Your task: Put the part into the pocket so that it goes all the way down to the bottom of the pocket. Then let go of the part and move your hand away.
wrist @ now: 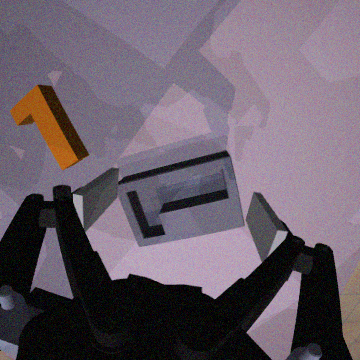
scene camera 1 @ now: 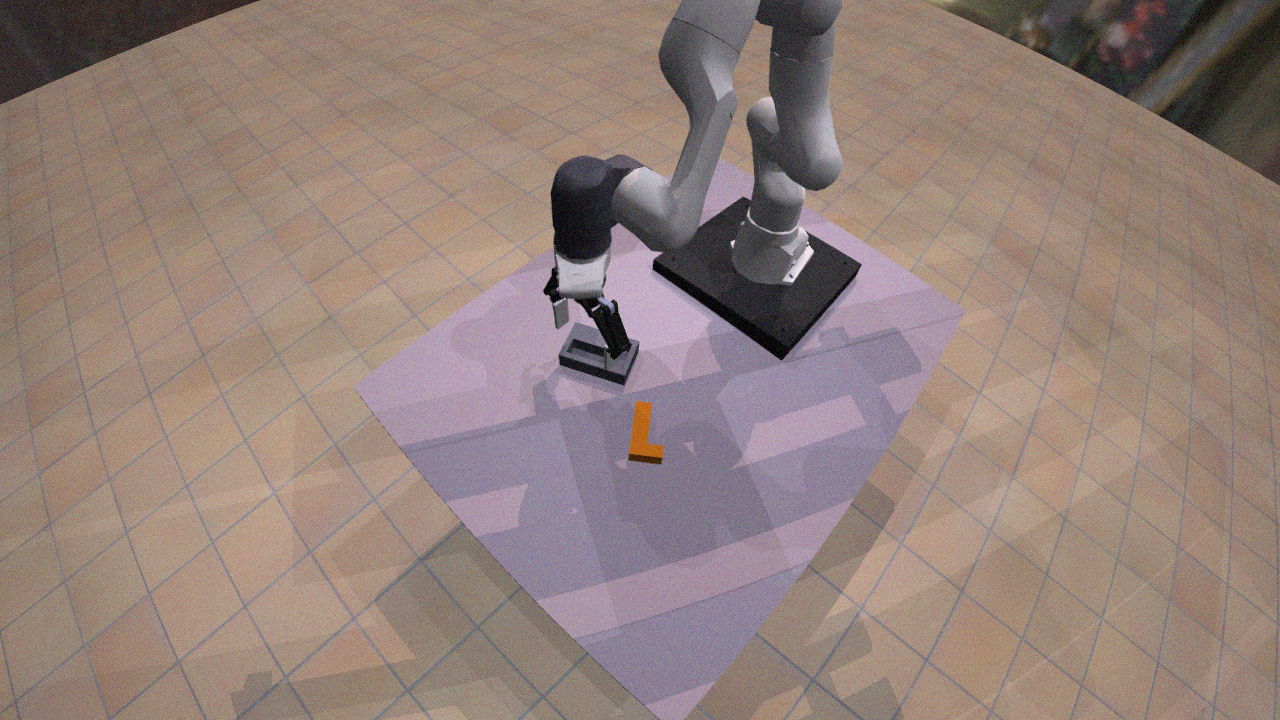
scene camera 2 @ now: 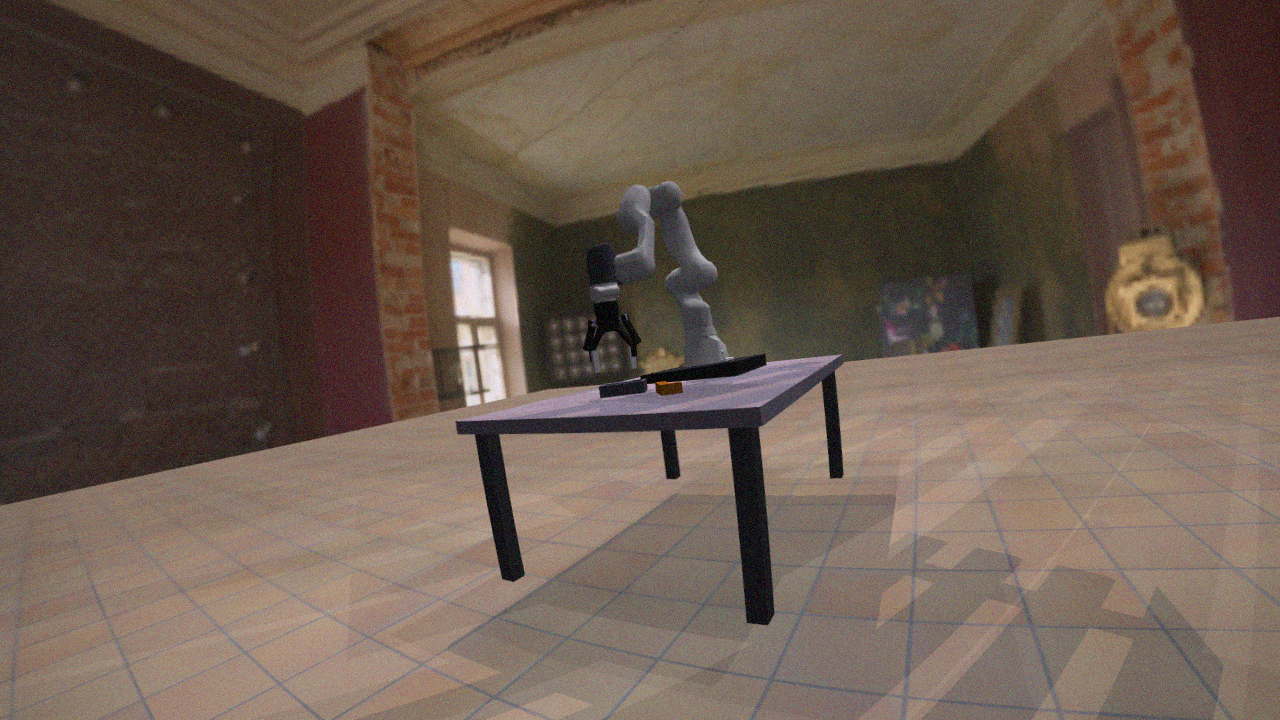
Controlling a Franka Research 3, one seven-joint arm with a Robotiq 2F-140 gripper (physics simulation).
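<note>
The orange L-shaped part [scene camera 1: 640, 431] [scene camera 2: 668, 388] [wrist: 56, 131] lies flat on the table, beside the grey block and apart from it. The grey block [scene camera 1: 593, 366] [scene camera 2: 622, 389] [wrist: 210, 216] sits on the table. Its L-shaped pocket [wrist: 192, 186] is open at the top, and no part lies in it. My gripper [scene camera 1: 588, 334] [scene camera 2: 614, 361] [wrist: 182, 194] is open and empty, pointing down above the block. In the wrist view its fingers appear on either side of the block, and the part lies beyond the left finger.
The lilac table [scene camera 1: 707, 586] [scene camera 2: 608, 424] carries the block and the part. The arm's black base plate [scene camera 1: 760, 308] [scene camera 2: 738, 366] stands behind them, towards the back right in the first scene view. Shadows fall across the table top.
</note>
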